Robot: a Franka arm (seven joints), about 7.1 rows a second.
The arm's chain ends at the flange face. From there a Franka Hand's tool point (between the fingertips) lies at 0.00 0.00 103.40 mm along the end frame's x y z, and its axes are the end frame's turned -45 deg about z.
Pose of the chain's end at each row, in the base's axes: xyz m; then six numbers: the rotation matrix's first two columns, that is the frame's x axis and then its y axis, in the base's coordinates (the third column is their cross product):
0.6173 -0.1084 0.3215 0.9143 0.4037 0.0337 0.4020 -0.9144 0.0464
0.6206 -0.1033 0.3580 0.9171 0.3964 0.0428 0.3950 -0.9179 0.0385
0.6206 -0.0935 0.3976 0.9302 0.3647 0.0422 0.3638 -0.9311 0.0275
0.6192 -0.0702 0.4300 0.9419 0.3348 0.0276 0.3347 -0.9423 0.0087
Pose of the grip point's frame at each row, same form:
0.6224 -0.1114 0.2183 0.3623 0.9320 -0.0090 0.9308 -0.3611 0.0566
0.6262 -0.1052 0.2548 0.3692 0.9294 0.0030 0.9278 -0.3688 0.0575
0.6257 -0.0946 0.2943 0.4005 0.9163 0.0104 0.9150 -0.4005 0.0493
0.6222 -0.0701 0.3266 0.4294 0.9030 0.0134 0.9027 -0.4296 0.0257

